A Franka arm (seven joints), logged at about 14 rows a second.
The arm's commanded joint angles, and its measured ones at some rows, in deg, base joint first. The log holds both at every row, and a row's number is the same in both.
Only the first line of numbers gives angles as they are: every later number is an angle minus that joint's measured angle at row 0.
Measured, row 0: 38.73 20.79 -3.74 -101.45 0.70 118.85 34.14
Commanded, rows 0 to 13: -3.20 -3.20 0.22 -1.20 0.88 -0.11 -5.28; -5.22 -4.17 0.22 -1.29 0.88 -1.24 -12.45; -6.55 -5.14 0.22 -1.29 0.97 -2.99 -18.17; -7.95 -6.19 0.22 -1.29 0.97 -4.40 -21.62; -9.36 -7.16 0.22 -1.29 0.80 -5.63 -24.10; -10.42 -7.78 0.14 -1.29 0.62 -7.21 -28.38; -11.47 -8.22 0.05 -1.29 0.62 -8.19 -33.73; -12.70 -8.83 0.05 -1.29 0.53 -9.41 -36.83; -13.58 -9.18 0.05 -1.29 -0.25 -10.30 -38.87; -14.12 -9.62 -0.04 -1.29 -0.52 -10.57 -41.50; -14.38 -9.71 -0.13 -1.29 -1.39 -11.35 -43.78; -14.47 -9.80 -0.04 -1.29 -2.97 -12.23 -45.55; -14.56 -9.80 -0.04 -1.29 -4.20 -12.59 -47.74; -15.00 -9.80 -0.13 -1.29 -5.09 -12.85 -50.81
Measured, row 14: -14.18 -8.38 -0.51 -0.04 -3.13 -12.32 -46.16
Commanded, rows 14 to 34: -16.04 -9.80 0.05 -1.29 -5.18 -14.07 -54.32; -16.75 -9.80 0.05 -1.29 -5.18 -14.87 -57.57; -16.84 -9.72 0.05 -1.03 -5.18 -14.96 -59.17; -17.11 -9.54 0.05 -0.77 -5.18 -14.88 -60.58; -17.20 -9.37 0.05 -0.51 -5.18 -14.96 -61.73; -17.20 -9.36 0.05 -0.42 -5.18 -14.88 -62.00; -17.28 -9.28 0.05 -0.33 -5.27 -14.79 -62.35; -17.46 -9.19 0.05 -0.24 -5.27 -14.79 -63.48; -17.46 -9.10 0.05 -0.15 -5.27 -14.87 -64.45; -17.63 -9.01 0.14 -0.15 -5.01 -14.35 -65.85; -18.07 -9.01 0.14 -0.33 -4.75 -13.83 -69.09; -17.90 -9.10 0.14 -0.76 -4.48 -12.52 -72.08; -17.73 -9.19 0.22 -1.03 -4.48 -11.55 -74.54; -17.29 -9.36 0.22 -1.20 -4.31 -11.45 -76.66; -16.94 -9.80 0.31 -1.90 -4.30 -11.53 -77.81; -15.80 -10.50 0.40 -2.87 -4.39 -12.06 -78.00; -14.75 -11.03 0.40 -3.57 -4.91 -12.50 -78.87; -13.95 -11.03 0.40 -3.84 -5.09 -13.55 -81.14; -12.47 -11.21 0.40 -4.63 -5.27 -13.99 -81.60; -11.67 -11.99 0.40 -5.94 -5.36 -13.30 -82.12; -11.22 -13.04 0.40 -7.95 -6.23 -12.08 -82.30
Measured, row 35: -11.86 -9.33 0.26 -3.10 -4.51 -13.62 -80.10
